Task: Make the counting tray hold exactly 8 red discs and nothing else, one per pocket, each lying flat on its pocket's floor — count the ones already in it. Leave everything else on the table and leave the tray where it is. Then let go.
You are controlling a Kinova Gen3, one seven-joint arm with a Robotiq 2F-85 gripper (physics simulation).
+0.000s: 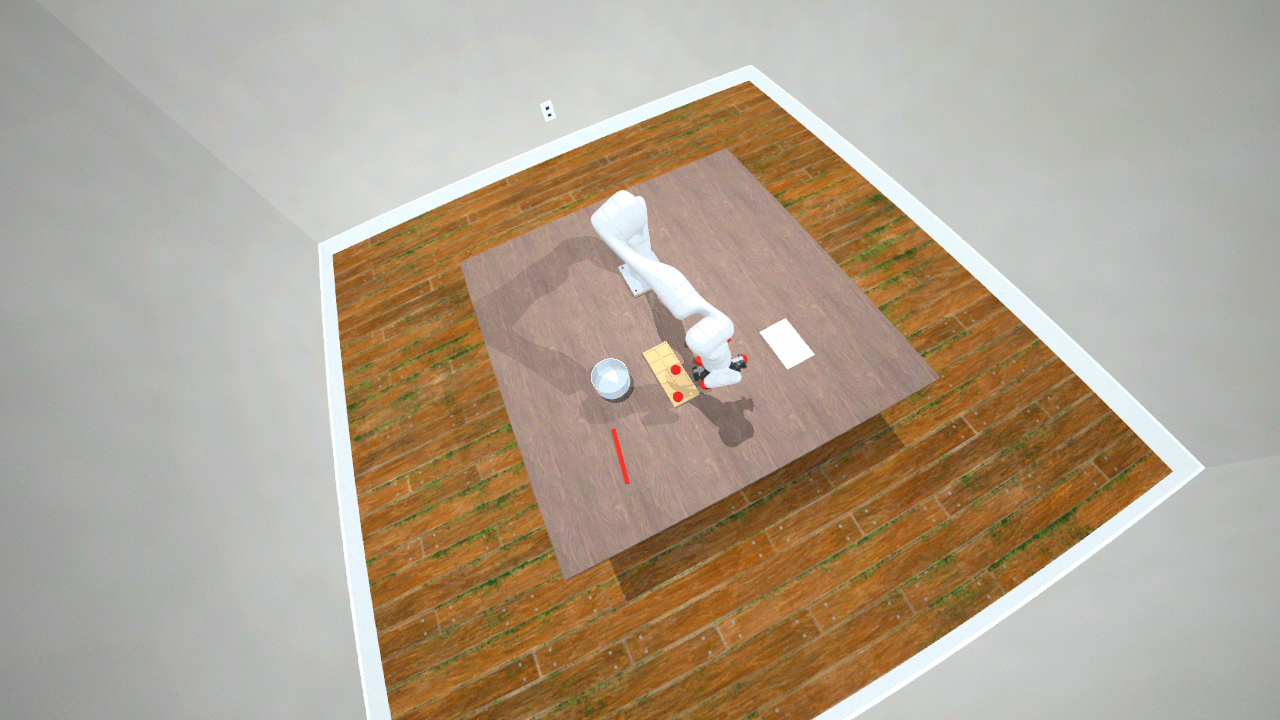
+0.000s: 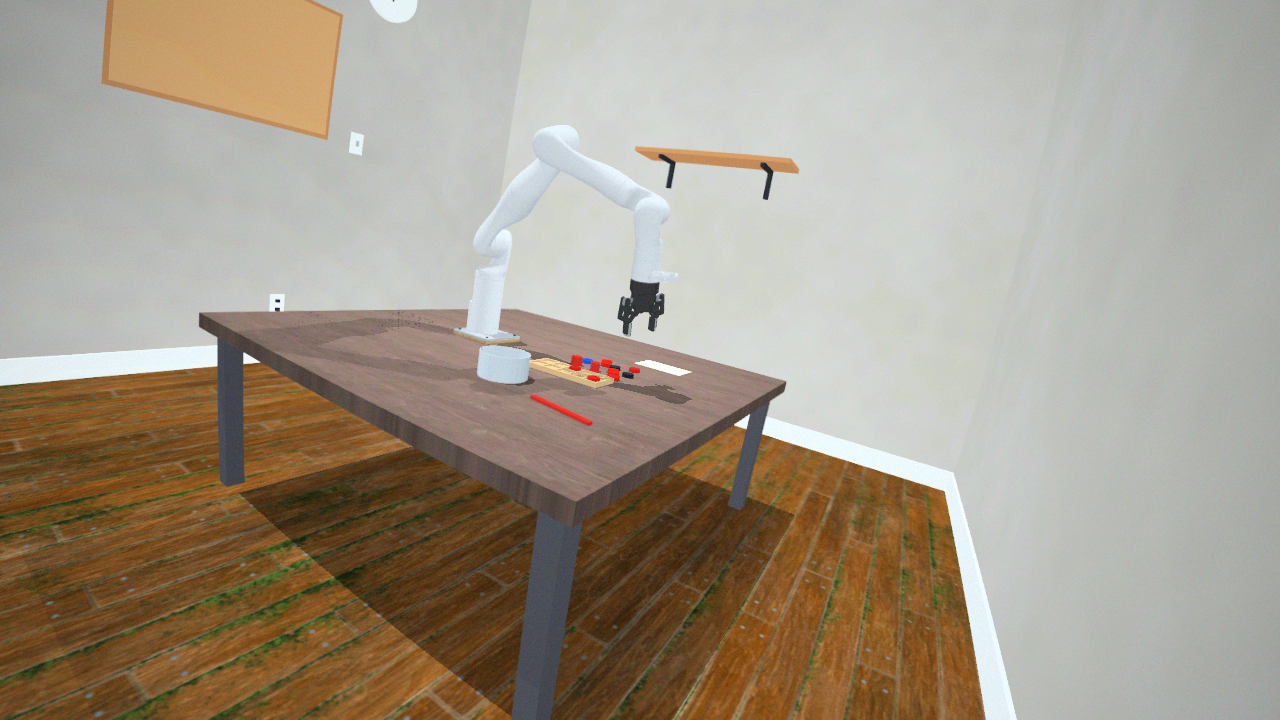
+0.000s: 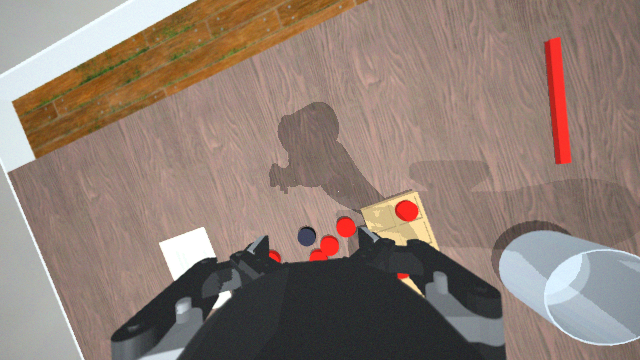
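Note:
The tan counting tray (image 1: 658, 355) (image 2: 547, 365) (image 3: 391, 229) lies on the table. Two red discs show in its pockets: one end disc (image 1: 677, 396) (image 2: 593, 377) (image 3: 406, 210) and another disc (image 1: 675, 368) (image 2: 575, 368) farther along; some pockets are hidden by the arm or gripper. Beside the tray lie several loose red discs, such as one near disc (image 3: 346, 227), one more (image 3: 329, 245) and an outer one (image 2: 634, 369). A dark disc (image 2: 628, 375) (image 3: 306, 236) and a blue piece (image 2: 587, 360) lie among them. My gripper (image 2: 640, 330) (image 3: 314, 241) is open and empty, above the loose discs.
A clear round container (image 1: 610, 378) (image 2: 503, 365) (image 3: 595, 295) stands across the tray from the loose discs. A red bar (image 1: 620, 456) (image 2: 561, 409) (image 3: 558, 100) lies toward the table's edge. A white sheet (image 1: 786, 342) (image 2: 663, 367) (image 3: 187, 250) lies beyond the loose discs.

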